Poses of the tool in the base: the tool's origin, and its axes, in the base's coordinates. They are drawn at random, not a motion.
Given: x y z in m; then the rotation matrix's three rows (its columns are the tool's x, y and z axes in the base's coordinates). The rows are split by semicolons.
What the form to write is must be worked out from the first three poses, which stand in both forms.
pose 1, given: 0.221 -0.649 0.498; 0.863 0.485 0.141; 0.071 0.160 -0.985; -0.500 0.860 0.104
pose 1, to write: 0.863 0.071 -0.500 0.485 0.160 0.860 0.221 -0.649 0.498
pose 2, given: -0.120 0.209 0.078; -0.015 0.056 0.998; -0.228 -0.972 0.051; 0.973 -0.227 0.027
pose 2, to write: -0.015 -0.228 0.973 0.056 -0.972 -0.227 -0.120 0.209 0.078
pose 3, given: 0.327 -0.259 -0.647; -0.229 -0.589 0.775; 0.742 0.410 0.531; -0.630 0.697 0.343
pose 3, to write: -0.229 0.742 -0.630 -0.589 0.410 0.697 0.327 -0.259 -0.647
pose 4, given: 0.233 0.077 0.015; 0.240 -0.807 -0.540; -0.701 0.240 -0.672; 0.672 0.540 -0.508
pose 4, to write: 0.240 -0.701 0.672 -0.807 0.240 0.540 0.233 0.077 0.015
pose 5, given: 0.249 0.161 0.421; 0.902 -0.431 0.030; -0.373 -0.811 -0.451; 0.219 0.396 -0.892
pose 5, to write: 0.902 -0.373 0.219 -0.431 -0.811 0.396 0.249 0.161 0.421
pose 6, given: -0.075 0.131 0.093; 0.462 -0.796 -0.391; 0.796 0.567 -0.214; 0.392 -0.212 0.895
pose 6, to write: 0.462 0.796 0.392 -0.796 0.567 -0.212 -0.075 0.131 0.093
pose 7, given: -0.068 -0.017 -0.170; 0.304 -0.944 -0.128; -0.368 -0.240 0.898; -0.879 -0.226 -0.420
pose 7, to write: 0.304 -0.368 -0.879 -0.944 -0.240 -0.226 -0.068 -0.017 -0.170
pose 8, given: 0.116 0.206 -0.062; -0.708 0.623 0.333; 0.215 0.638 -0.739; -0.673 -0.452 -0.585
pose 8, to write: -0.708 0.215 -0.673 0.623 0.638 -0.452 0.116 0.206 -0.062
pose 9, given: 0.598 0.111 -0.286; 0.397 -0.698 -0.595; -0.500 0.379 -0.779; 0.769 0.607 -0.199
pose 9, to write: 0.397 -0.500 0.769 -0.698 0.379 0.607 0.598 0.111 -0.286
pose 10, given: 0.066 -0.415 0.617; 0.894 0.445 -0.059; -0.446 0.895 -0.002; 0.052 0.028 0.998
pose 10, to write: 0.894 -0.446 0.052 0.445 0.895 0.028 0.066 -0.415 0.617
